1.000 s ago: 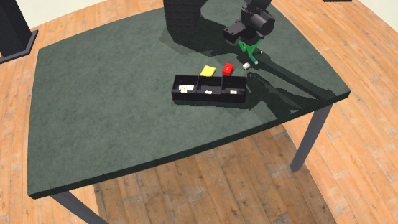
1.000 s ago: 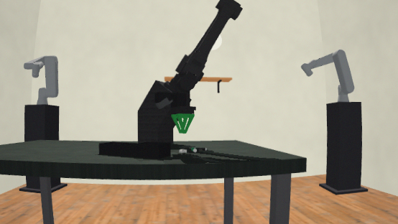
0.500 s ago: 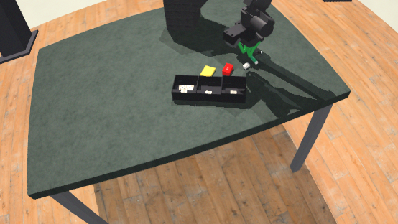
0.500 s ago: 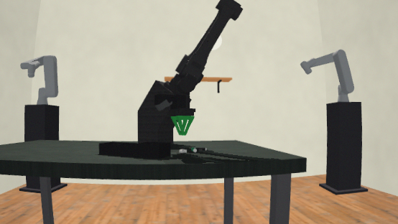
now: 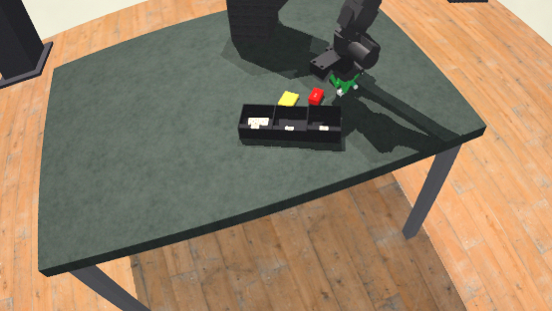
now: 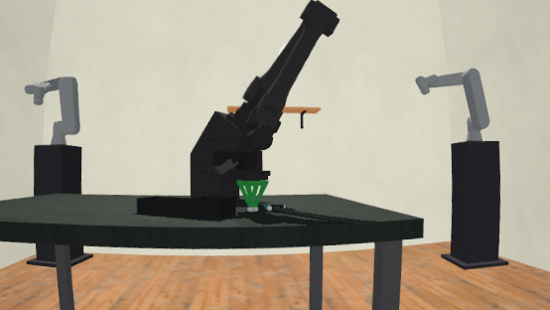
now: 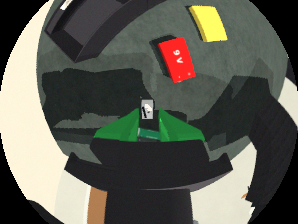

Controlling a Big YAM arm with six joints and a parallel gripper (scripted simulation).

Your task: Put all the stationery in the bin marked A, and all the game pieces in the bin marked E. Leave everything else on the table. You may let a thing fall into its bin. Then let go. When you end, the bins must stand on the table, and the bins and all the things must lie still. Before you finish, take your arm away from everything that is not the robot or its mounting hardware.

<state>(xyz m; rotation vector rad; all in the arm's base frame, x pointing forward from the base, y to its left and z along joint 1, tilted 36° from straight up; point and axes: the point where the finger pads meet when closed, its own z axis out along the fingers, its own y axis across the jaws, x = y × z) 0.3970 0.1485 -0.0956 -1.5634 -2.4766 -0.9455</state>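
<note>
My hand is 10 mm above the grey piece. Also, from my hand: small black item: 70 mm to the left, 70 mm behind, 20 mm below; then red block: 70 mm to the right, 10 mm below; then green marker: 40 mm to the left, 30 mm behind, 10 mm below.
</note>
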